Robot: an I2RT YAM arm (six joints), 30 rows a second.
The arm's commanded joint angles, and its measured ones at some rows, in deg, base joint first. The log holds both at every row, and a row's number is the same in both.
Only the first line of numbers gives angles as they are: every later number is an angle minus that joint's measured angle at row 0.
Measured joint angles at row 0:
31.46, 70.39, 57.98, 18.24, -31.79, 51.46
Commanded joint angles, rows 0 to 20:
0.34, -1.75, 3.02, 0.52, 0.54, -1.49
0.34, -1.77, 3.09, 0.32, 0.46, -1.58
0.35, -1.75, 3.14, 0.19, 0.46, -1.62
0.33, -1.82, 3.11, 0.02, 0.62, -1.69
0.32, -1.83, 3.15, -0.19, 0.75, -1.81
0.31, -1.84, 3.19, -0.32, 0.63, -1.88
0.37, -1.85, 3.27, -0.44, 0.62, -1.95
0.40, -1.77, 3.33, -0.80, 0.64, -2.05
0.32, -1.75, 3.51, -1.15, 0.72, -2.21
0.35, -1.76, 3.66, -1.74, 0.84, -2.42
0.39, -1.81, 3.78, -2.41, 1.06, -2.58
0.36, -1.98, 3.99, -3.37, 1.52, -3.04
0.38, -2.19, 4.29, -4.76, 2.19, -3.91
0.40, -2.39, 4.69, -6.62, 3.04, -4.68
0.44, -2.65, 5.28, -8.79, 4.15, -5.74
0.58, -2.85, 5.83, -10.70, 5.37, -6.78
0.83, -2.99, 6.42, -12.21, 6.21, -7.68
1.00, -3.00, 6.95, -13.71, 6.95, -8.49
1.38, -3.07, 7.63, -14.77, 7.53, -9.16
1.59, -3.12, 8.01, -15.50, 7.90, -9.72
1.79, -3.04, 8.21, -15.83, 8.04, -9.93
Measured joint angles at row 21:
0.99, -0.76, 4.28, -11.82, 4.55, -5.86
